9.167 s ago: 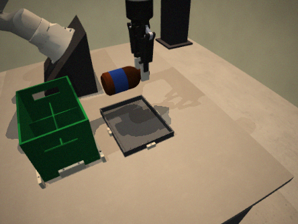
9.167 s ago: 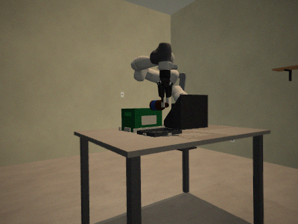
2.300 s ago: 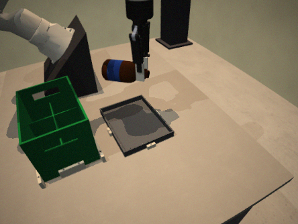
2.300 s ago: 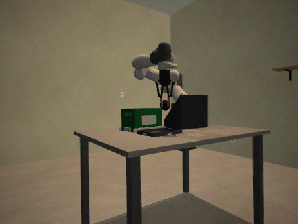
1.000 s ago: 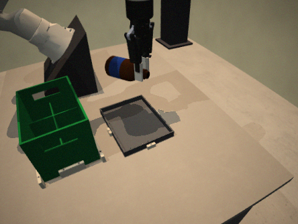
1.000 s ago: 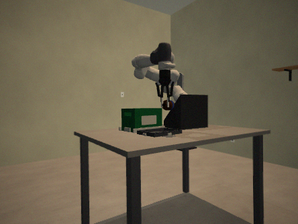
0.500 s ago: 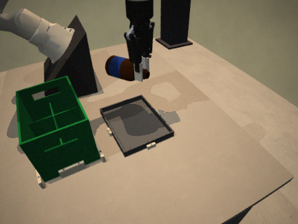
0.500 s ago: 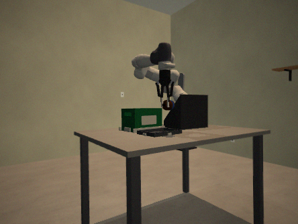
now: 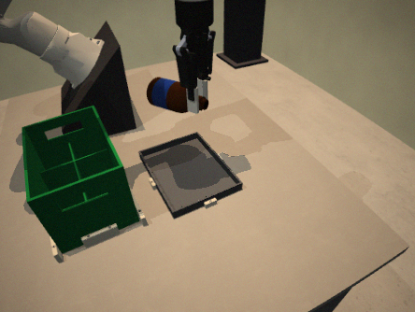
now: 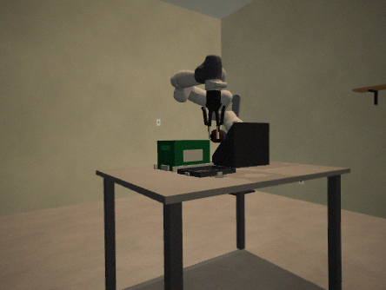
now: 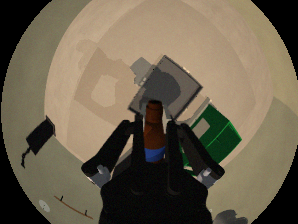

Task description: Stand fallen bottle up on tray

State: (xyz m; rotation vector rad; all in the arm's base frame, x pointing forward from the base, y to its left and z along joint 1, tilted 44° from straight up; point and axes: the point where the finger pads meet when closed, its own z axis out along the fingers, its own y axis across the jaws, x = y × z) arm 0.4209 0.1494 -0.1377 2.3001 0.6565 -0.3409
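The bottle lies 4 cm behind my hand, 3 cm to the right of it and 2 cm below it. From my hand the other things lie so: green crate 2 cm behind, 31 cm to the right, 13 cm below; then dark tray 1 cm ahead, 5 cm to the right, 20 cm below.
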